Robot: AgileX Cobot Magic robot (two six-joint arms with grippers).
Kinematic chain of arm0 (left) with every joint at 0, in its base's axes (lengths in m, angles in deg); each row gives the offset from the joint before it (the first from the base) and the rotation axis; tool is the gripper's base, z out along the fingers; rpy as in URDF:
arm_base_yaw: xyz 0 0 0.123 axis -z
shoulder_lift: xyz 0 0 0 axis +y
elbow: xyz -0.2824 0 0.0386 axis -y
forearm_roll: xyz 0.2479 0 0.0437 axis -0.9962 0 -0.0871
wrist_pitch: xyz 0 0 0 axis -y
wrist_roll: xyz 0.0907 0 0.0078 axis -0.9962 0 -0.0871
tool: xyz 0 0 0 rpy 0 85 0
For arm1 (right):
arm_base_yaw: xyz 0 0 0.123 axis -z
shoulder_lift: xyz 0 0 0 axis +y
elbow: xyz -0.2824 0 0.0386 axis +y
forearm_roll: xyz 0.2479 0 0.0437 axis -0.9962 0 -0.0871
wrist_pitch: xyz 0 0 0 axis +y
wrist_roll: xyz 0.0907 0 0.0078 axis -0.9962 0 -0.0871
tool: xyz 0 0 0 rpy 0 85 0
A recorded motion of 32 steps. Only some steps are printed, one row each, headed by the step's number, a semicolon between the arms.
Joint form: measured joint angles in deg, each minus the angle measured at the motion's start. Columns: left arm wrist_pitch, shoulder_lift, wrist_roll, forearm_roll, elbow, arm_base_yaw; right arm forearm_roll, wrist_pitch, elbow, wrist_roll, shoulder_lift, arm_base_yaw.
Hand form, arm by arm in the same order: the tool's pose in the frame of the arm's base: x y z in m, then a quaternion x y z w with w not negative. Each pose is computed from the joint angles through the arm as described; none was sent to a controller.
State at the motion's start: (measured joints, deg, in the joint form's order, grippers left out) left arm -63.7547 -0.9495 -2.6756 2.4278 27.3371 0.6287; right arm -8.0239 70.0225 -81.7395 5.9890 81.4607 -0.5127
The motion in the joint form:
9: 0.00 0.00 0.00 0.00 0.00 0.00; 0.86 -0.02 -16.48 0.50 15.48 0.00
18: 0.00 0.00 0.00 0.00 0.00 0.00; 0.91 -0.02 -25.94 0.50 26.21 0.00
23: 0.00 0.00 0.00 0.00 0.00 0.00; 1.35 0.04 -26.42 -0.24 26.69 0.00
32: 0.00 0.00 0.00 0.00 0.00 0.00; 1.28 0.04 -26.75 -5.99 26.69 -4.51
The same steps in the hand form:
9: -0.0071 -0.0034 0.2667 0.02632 0.86747 -0.01228 0.49665; 0.3593 0.0139 0.3669 -0.05190 0.97056 0.05012 0.22978
18: -0.0071 -0.0034 0.2667 0.02632 0.86747 -0.01228 0.49665; 0.4086 0.0143 0.3422 -0.05142 0.97308 0.05017 0.21899
23: -0.0071 -0.0034 0.2667 0.02632 0.86747 -0.01228 0.49665; 0.4107 0.0136 0.3410 -0.04568 0.97370 0.04781 0.21803
32: -0.0071 -0.0034 0.2667 0.02632 0.86747 -0.01228 0.49665; 0.4085 0.0460 0.3427 -0.03520 0.97347 0.06786 0.21565

